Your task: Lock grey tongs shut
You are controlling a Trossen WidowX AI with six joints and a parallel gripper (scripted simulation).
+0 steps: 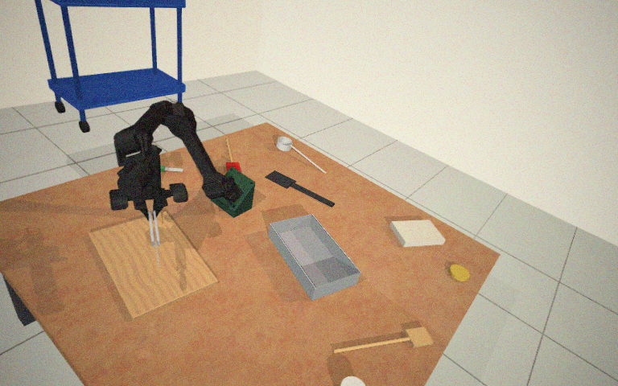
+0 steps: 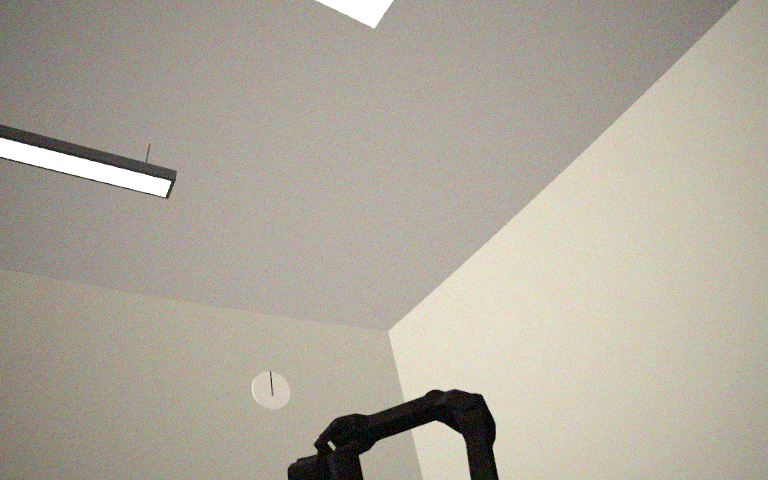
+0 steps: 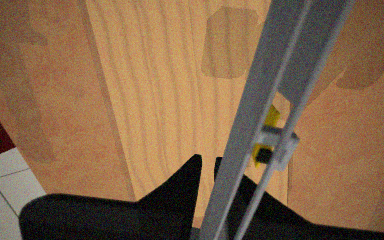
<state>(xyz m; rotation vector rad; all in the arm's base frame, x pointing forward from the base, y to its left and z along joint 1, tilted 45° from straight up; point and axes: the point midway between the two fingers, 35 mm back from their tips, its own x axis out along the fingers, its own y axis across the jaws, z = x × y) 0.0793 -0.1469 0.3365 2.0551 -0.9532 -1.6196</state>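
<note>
The wooden board is 150 mm below my gripper tip. Also, from my gripper tip: yellow lock piece (30 mm behind, 20 mm to the left, 50 mm above); then grey roasting tin (270 mm ahead, 420 mm to the left, 130 mm below); then red-headed tool (370 mm behind, 530 mm to the left, 150 mm below).
</note>
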